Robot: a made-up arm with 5 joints.
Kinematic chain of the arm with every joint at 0, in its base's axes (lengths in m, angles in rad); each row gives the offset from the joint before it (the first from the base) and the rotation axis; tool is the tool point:
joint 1: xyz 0 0 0.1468 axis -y
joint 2: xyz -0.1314 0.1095 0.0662 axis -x
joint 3: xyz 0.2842 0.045 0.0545 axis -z
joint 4: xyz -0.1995 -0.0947 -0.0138 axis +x
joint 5: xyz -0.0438 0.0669 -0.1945 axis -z
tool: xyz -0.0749 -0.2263 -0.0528
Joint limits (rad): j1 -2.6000..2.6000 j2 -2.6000..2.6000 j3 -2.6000..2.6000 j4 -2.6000..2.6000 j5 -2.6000..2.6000
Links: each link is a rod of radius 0.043 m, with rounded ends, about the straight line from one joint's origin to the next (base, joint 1, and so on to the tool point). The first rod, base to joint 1, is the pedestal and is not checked.
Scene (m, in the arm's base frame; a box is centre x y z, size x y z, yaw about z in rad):
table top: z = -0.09
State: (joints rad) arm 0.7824 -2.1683 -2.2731 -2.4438 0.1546
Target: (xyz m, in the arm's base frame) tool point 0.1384 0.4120 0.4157
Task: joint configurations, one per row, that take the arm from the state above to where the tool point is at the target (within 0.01 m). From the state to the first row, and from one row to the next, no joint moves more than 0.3 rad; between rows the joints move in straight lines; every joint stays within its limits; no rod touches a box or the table.
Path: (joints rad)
1: 0.9597 -2.2402 -2.0046 -2.2183 0.0589
2: 1.1369 -2.3122 -1.7362 -1.9928 -0.0368
3: 1.3142 -2.3842 -1.4677 -1.7673 -0.1325
4: 1.4914 -2.4561 -1.1993 -1.5418 -0.2281
5: 1.6687 -2.5280 -0.9308 -1.3162 -0.3238
6: 1.8460 -2.6000 -0.6623 -1.0907 -0.4195

